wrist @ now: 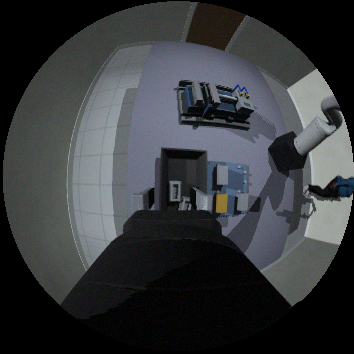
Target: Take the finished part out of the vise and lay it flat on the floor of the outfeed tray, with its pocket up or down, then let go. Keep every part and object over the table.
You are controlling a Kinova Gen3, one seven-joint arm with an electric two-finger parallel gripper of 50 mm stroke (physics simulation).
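Frame: origin at the arm's base, x ahead, y left, z up, level; centimetres.
Where they show: gripper, fingertip midpoint: (pixel 171 194); arm's base, link origin: (pixel 299 146).
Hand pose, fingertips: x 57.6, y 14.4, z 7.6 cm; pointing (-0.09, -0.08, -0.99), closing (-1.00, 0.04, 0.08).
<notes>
Each offset is from my fingertips to the top centre of the thing.
My gripper (pixel 171 194) is open, its two fingers wide apart, and it hangs above the near part of the dark outfeed tray (pixel 202 172). A light grey part @[dz -17.8, dx -2.4, dy +0.7 cm] (pixel 175 191) with a dark pocket showing on its upper face lies on the tray floor, seen between the fingers and apparently flat. A second pale piece @[dz -17.8, dx -5.3, dy +5.6 cm] (pixel 185 202) shows right beside it in the tray, partly hidden by the gripper body; its shape and pose are hard to tell. The vise @[dz -12.6, dx -20.5, dy -32.5 cm] (pixel 229 106) stands at the back of the table, with no part visible between its jaws.
Right of the tray is a blue plate @[dz -21.7, dx -21.5, dy +1.4 cm] (pixel 237 172) bearing a grey block @[dz -18.1, dx -17.8, dy -3.5 cm] (pixel 221 175), a yellow block @[dz -18.1, dx -17.3, dy +5.5 cm] (pixel 221 203) and another grey block @[dz -18.1, dx -26.3, dy +6.2 cm] (pixel 241 202). A black box (pixel 288 152) with a white cylindrical arm (pixel 314 136) stands farther right. A light tiled strip (pixel 95 170) runs beyond the table's left edge.
</notes>
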